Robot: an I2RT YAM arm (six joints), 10 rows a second.
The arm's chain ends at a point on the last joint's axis. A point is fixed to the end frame.
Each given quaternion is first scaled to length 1.
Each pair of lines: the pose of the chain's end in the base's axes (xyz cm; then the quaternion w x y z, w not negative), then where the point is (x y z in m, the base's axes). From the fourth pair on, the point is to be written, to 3 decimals.
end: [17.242 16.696 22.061 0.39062 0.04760 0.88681 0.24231]
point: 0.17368 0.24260 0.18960
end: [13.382 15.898 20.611 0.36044 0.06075 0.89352 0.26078]
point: 0.13273 0.23587 0.17835
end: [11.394 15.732 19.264 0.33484 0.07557 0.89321 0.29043]
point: 0.11097 0.23588 0.17019
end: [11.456 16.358 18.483 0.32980 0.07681 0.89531 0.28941]
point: 0.111 0.242 0.162
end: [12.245 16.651 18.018 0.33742 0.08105 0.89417 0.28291]
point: 0.121 0.245 0.157
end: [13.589 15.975 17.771 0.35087 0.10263 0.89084 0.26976]
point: 0.139 0.238 0.154
